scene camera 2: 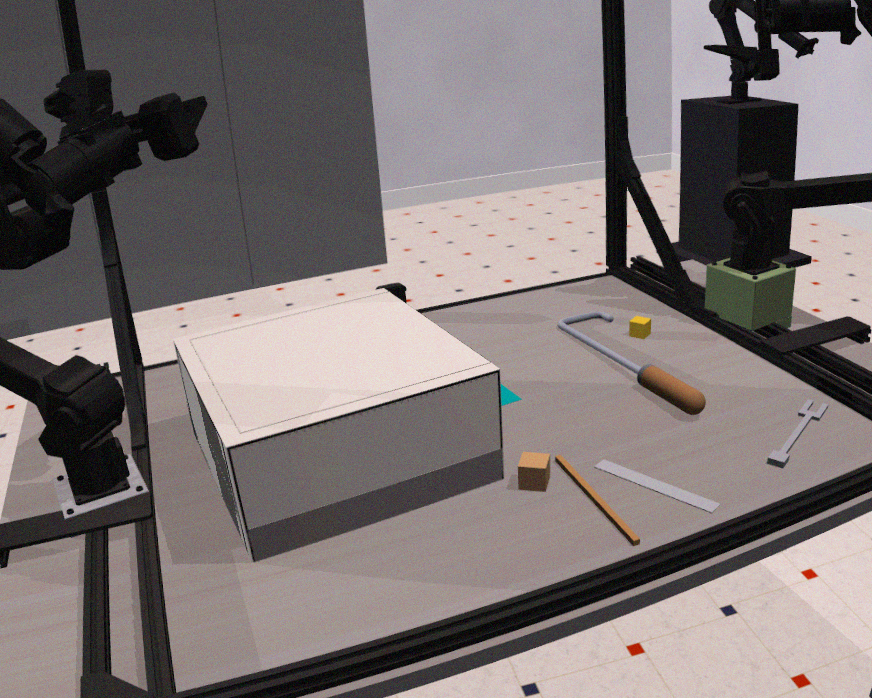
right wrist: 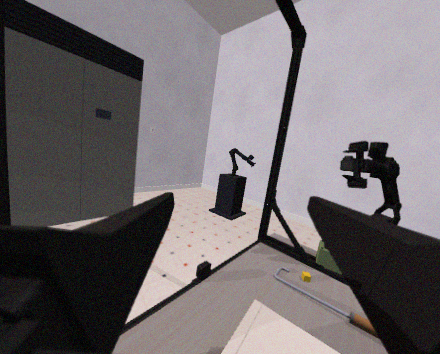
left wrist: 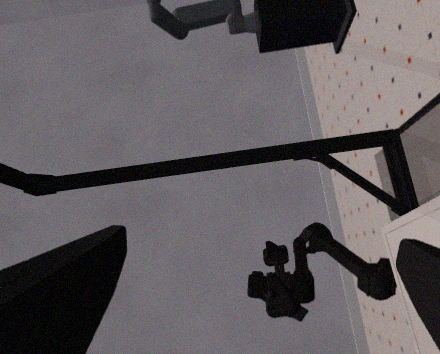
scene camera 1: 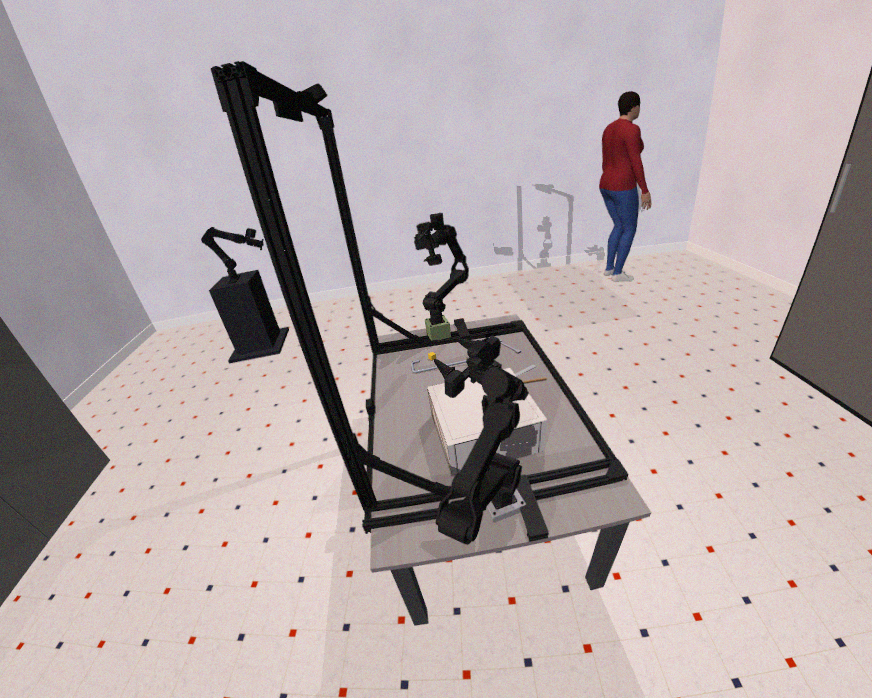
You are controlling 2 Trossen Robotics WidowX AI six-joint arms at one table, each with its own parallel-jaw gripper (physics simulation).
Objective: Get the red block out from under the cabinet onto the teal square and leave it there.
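Where they show: left gripper, fingertip midpoint: (scene camera 2: 701, 14) (right wrist: 343, 163) (left wrist: 261, 245) (scene camera 1: 421, 250); right gripper, fingertip midpoint: (right wrist: 240, 200) (left wrist: 268, 256) (scene camera 1: 446, 349); left arm's base at its link origin: (scene camera 2: 751, 266) (scene camera 1: 436, 320); right arm's base at its link origin: (scene camera 2: 98, 484) (scene camera 1: 501, 496).
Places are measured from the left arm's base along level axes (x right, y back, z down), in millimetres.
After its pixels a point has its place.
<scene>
The white cabinet (scene camera 1: 461, 418) {z -37, x 121, y -730 mm} (scene camera 2: 343, 374) {z -37, x -36, y -686 mm} (right wrist: 275, 333) {z -37, x 122, y -580 mm} stands on the grey table (scene camera 1: 586, 508) {z 98, x -114, y -1066 mm} (scene camera 2: 447, 554) {z 98, x -205, y -667 mm}. The red block is hidden from every view. My right gripper (scene camera 1: 449, 380) (scene camera 2: 177, 121) {z -319, x 153, y -775 mm} (right wrist: 240, 200) {z -319, x 153, y -775 mm} is open and empty, and hovers above the cabinet's top. My left gripper (scene camera 1: 431, 238) {z -376, x 44, y -77 mm} (right wrist: 343, 163) {z -376, x 44, y -77 mm} is open and empty, raised high above its green base (scene camera 1: 438, 328) {z 15, x 8, y -50 mm} (scene camera 2: 741, 294) {z 28, x -25, y -50 mm} at the table's far end.
On the table lie a hook tool with a wooden handle (scene camera 2: 641, 370) {z 71, x -55, y -283 mm} (right wrist: 313, 296) {z 82, x 48, y -261 mm}, a yellow cube (scene camera 2: 640, 326) {z 78, x 68, y -171 mm} (right wrist: 306, 276) {z 76, x 78, y -174 mm} (scene camera 1: 431, 356) {z 78, x 83, y -175 mm}, a tan cube (scene camera 2: 533, 470) {z 72, x -164, y -536 mm}, a wooden stick (scene camera 2: 597, 499) {z 91, x -225, y -498 mm} and a grey ruler (scene camera 2: 656, 485) {z 97, x -238, y -425 mm}. A black frame (scene camera 1: 288, 277) {z -606, x 448, y -863 mm} rings the table. A person in red (scene camera 1: 622, 180) stands at the back.
</scene>
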